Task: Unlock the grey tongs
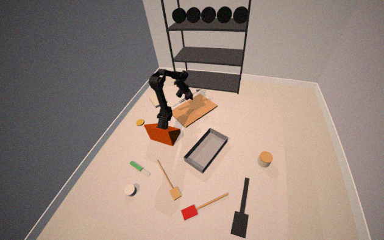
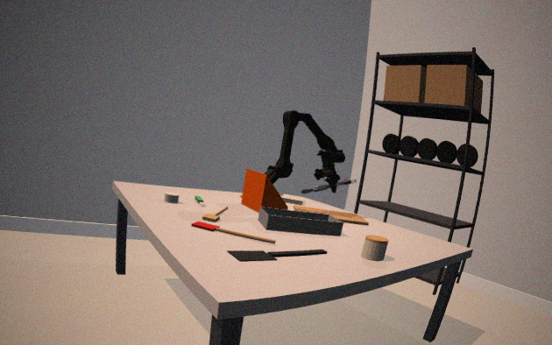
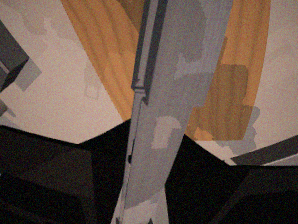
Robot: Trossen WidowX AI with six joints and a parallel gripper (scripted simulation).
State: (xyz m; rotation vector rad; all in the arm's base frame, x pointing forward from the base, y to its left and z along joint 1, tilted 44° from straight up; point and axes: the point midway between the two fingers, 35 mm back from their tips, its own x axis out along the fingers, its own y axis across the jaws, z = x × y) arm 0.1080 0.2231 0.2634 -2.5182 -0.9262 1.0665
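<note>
Right now my gripper tip is 12 cm above the wooden board. Also, from my gripper tip: roasting tin: 39 cm to the right, 20 cm ahead, 10 cm below; red spatula: 75 cm to the right, 24 cm ahead, 12 cm below; cork-topped jar: 58 cm ahead, 39 cm to the right, 9 cm below.
</note>
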